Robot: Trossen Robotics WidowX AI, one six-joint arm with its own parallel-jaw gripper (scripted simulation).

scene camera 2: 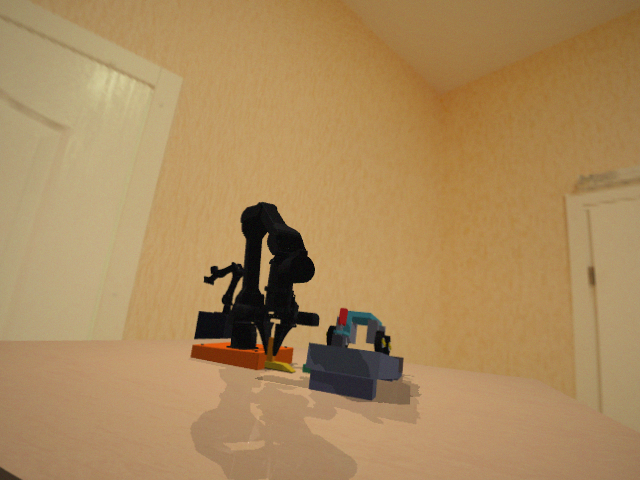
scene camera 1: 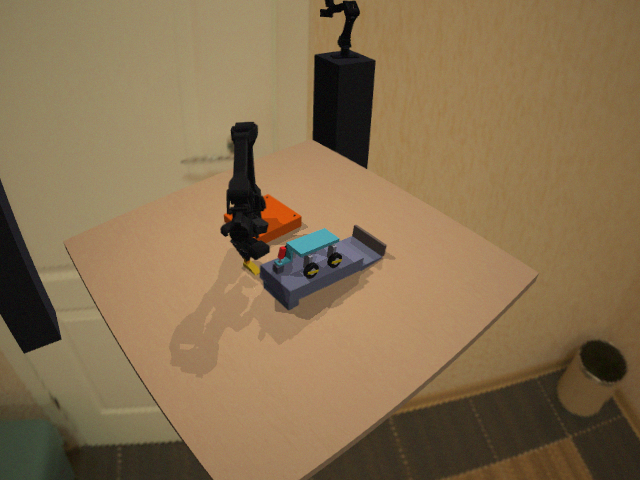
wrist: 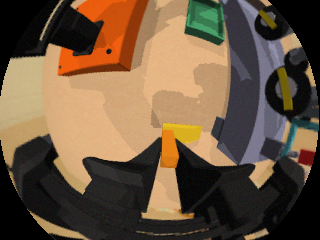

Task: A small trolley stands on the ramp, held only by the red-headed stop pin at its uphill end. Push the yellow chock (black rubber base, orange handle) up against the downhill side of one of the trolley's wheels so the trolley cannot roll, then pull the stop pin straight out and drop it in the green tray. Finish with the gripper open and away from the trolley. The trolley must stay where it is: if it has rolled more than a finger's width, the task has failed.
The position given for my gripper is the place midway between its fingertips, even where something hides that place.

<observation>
My gripper (scene camera 2: 270, 355) holds a yellow chock (wrist: 186, 133). I also see a grey-blue ramp (scene camera 2: 335, 359).
My gripper shows as well in scene camera 1 (scene camera 1: 246, 259) and in the wrist view (wrist: 167, 141).
</observation>
